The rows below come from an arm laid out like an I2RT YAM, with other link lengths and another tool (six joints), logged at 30 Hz.
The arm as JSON. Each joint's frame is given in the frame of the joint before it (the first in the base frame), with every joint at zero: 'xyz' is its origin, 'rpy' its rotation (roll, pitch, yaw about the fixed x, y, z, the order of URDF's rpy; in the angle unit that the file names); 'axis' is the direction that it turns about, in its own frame. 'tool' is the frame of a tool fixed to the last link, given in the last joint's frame.
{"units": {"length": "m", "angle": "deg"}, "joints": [
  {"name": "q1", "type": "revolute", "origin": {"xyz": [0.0, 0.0, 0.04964], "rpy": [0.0, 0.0, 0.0]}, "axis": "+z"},
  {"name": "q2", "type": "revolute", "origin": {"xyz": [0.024, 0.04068, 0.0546], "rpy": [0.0, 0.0, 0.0]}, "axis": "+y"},
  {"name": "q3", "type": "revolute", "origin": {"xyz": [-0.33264, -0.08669, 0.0], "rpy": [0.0, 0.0, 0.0]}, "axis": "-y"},
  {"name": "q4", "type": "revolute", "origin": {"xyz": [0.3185, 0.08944, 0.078], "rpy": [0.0, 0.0, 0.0]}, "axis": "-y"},
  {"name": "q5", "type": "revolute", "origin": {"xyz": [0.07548, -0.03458, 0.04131], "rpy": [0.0, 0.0, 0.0]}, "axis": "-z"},
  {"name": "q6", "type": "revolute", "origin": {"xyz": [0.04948, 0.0, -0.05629], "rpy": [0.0, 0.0, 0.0]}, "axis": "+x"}
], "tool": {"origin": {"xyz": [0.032, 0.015, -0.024], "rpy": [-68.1, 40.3, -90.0]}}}
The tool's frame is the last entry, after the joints.
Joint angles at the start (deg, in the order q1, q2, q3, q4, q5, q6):
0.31, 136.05, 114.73, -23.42, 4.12, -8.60
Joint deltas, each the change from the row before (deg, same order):
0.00, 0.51, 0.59, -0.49, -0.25, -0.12
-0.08, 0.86, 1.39, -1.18, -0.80, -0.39
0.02, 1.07, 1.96, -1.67, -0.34, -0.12
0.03, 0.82, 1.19, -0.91, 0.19, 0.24
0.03, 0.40, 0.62, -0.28, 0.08, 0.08
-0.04, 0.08, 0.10, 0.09, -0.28, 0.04
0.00, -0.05, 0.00, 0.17, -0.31, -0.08
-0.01, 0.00, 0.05, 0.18, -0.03, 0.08
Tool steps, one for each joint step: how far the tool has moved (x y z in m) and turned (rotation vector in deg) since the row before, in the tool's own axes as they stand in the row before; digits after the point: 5 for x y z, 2 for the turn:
0.00005, 0.00178, 0.00179, -0.48, -0.05, -0.14
-0.00037, 0.00075, 0.00246, -0.94, -0.41, -0.24
-0.00148, 0.00002, 0.00249, -0.85, 0.03, -0.20
-0.00027, 0.00130, 0.00270, -0.37, 0.46, 0.02
-0.00066, 0.00016, 0.00148, -0.02, 0.10, 0.02
-0.00017, -0.00015, 0.00054, -0.04, -0.22, 0.17
-0.00076, -0.00060, -0.00017, 0.03, -0.38, 0.08
-0.00041, -0.00071, 0.00026, 0.18, -0.09, 0.14

